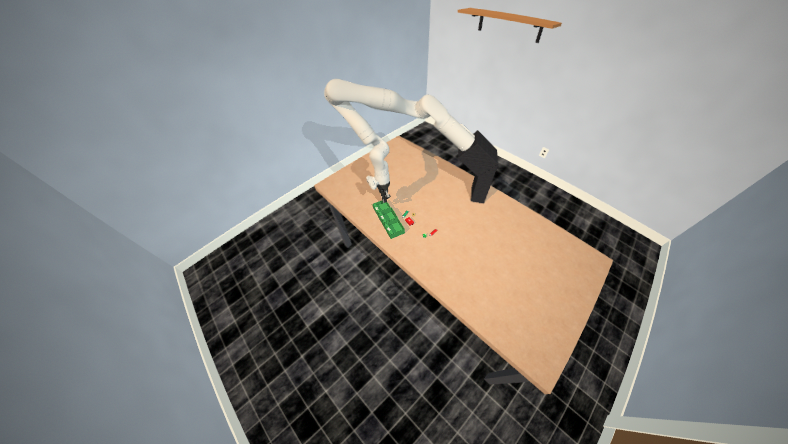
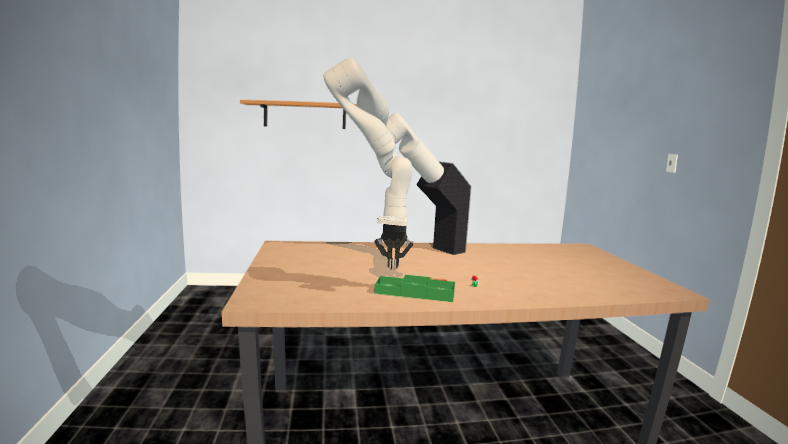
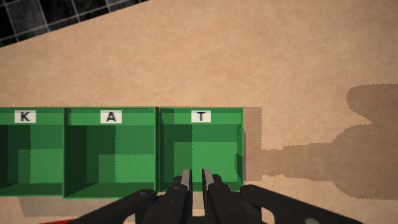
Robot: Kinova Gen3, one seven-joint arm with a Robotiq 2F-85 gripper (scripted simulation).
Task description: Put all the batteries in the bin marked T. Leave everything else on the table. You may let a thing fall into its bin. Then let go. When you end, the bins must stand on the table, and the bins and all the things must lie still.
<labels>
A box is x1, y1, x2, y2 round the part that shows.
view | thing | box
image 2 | my gripper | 374, 224, 413, 269
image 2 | joined green bins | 374, 275, 454, 301
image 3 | my gripper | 65, 169, 363, 223
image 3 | joined green bins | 0, 107, 242, 198
</labels>
